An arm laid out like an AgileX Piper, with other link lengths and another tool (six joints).
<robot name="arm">
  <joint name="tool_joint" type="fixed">
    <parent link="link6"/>
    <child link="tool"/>
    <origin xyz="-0.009 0.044 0.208" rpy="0.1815 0 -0.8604"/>
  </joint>
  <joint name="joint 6" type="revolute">
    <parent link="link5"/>
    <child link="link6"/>
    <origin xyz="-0.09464 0 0" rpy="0 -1.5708 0"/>
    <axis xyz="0 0 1"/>
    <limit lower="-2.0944" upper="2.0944"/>
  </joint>
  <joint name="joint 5" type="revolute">
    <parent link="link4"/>
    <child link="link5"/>
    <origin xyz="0 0 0" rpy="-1.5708 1.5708 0"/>
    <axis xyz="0 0 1"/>
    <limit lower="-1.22" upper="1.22"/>
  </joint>
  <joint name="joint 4" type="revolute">
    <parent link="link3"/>
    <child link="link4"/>
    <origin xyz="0.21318 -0.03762 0" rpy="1.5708 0 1.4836"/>
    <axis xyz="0 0 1"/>
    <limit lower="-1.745" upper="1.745"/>
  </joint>
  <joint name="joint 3" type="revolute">
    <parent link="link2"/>
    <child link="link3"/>
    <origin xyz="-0.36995 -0.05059 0"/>
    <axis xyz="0 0 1"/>
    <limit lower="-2.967" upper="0"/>
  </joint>
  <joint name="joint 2" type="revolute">
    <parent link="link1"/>
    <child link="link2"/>
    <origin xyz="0 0 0" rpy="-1.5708 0 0"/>
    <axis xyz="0 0 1"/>
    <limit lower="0" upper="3.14"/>
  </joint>
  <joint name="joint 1" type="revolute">
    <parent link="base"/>
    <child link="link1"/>
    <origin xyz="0 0 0.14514"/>
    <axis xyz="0 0 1"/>
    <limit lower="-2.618" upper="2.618"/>
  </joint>
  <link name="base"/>
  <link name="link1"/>
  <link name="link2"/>
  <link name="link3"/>
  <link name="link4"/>
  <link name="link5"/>
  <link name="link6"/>
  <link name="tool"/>
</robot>
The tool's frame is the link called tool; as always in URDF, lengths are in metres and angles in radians.
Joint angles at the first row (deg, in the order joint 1, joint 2, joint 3, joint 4, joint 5, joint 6):
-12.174, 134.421, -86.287, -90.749, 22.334, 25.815
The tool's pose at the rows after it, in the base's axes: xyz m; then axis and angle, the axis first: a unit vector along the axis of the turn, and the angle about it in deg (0 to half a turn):
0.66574, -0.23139, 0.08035, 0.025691, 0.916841, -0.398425, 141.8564
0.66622, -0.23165, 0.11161, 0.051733, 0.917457, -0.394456, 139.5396
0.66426, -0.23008, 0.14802, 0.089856, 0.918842, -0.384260, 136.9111
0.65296, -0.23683, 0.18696, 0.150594, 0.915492, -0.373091, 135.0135
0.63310, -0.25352, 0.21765, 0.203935, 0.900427, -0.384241, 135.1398
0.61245, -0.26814, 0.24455, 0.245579, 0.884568, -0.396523, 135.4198
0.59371, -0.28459, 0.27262, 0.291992, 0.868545, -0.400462, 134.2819
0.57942, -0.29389, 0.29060, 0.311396, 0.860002, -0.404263, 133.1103
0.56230, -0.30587, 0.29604, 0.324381, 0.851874, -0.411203, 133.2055
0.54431, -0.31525, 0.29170, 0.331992, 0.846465, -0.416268, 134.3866
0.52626, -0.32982, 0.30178, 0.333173, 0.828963, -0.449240, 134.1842
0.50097, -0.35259, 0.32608, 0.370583, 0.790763, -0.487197, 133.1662
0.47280, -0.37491, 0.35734, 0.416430, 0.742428, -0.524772, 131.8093
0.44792, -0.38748, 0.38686, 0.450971, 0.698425, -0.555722, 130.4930
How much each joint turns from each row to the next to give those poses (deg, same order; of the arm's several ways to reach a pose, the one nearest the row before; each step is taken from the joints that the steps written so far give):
0.001, -1.643, 0.001, 0.744, 0.736, 0.114
-0.001, -2.768, -0.001, 2.179, -0.177, 0.156
0.208, -3.360, 0.000, 3.796, 0.000, -0.001
-0.004, -3.896, 0.119, 5.654, 1.504, -0.001
0.107, -3.137, 0.000, 3.751, 4.434, 0.001
0.000, -2.830, -0.002, 2.459, 4.078, -0.002
-0.816, -2.686, 0.274, 0.397, 2.102, 2.606
-0.910, -2.277, 1.535, -1.436, 0.095, 2.356
-1.267, -1.681, 2.484, -2.118, 0.021, 2.577
-1.120, -1.311, 2.960, -1.473, 0.129, 1.876
-0.749, -1.214, 2.962, -6.568, 2.033, 5.048
-0.556, -1.061, 1.510, -5.534, 5.129, 7.060
-0.564, -0.845, 0.263, -3.719, 6.075, 5.848
-0.115, -0.889, -0.001, -2.389, 5.420, 3.854

